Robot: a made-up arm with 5 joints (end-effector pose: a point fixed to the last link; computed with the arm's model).
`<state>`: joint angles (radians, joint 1 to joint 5).
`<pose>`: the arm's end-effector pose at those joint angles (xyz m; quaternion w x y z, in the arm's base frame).
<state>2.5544 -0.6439 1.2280 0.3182 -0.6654</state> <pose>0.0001 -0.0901 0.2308 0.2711 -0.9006 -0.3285 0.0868</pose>
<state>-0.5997 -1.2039 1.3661 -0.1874 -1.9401</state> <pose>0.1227 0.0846 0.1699 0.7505 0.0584 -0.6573 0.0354</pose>
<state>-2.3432 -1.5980 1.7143 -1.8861 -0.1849</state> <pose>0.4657 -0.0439 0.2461 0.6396 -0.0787 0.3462 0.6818</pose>
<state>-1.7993 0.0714 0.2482 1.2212 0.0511</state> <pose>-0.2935 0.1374 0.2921 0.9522 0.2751 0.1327 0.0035</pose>
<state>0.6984 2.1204 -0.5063 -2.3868 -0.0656</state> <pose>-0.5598 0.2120 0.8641 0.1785 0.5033 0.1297 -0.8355</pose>
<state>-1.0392 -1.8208 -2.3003 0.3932 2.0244</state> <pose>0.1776 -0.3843 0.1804 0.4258 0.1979 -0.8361 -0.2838</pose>
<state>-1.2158 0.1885 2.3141 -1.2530 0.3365</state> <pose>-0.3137 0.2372 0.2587 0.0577 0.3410 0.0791 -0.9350</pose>
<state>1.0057 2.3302 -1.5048 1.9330 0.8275</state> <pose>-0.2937 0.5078 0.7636 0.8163 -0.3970 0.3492 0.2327</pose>
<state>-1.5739 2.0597 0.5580 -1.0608 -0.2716</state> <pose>-0.3148 -0.6700 0.0027 0.3397 0.5289 0.7686 0.1190</pose>
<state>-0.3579 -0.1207 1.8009 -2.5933 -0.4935</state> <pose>-0.1627 0.2189 -0.1926 0.0869 0.4272 -0.8497 -0.2965</pose>
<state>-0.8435 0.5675 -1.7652 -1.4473 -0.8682</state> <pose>-0.2112 0.0640 -0.1313 0.2259 -0.7490 -0.0829 -0.6173</pose>
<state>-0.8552 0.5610 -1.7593 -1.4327 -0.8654</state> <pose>-0.2074 0.0655 -0.1303 0.2226 -0.7457 -0.0741 -0.6236</pose>
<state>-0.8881 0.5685 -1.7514 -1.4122 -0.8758</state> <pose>-0.2099 0.0710 -0.1267 0.2329 -0.7424 -0.0548 -0.6258</pose>
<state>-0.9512 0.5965 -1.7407 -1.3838 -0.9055</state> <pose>-0.2214 0.0817 -0.1191 0.2628 -0.7384 -0.0209 -0.6207</pose>
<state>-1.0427 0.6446 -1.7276 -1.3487 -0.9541</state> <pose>-0.2415 0.0958 -0.1073 0.3114 -0.7315 0.0255 -0.6061</pose>
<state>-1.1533 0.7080 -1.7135 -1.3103 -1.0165</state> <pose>-0.2672 0.1099 -0.0921 0.3726 -0.7194 0.0780 -0.5810</pose>
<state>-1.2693 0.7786 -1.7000 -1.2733 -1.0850</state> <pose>-0.2947 0.1208 -0.0760 0.4376 -0.7017 0.1289 -0.5472</pose>
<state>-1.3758 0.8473 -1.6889 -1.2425 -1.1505</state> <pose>-0.3203 0.1273 -0.0616 0.4975 -0.6809 0.1709 -0.5095</pose>
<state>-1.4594 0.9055 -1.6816 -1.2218 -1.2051</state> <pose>-0.3410 0.1300 -0.0511 0.5454 -0.6615 0.1998 -0.4744</pose>
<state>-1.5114 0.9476 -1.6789 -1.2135 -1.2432</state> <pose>-0.3559 0.1300 -0.0447 0.5779 -0.6480 0.2144 -0.4473</pose>
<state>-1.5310 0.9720 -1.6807 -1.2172 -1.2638</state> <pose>-0.3650 0.1288 -0.0419 0.5953 -0.6427 0.2166 -0.4308</pose>
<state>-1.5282 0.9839 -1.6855 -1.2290 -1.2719</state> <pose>-0.3702 0.1271 -0.0413 0.6026 -0.6437 0.2108 -0.4221</pose>
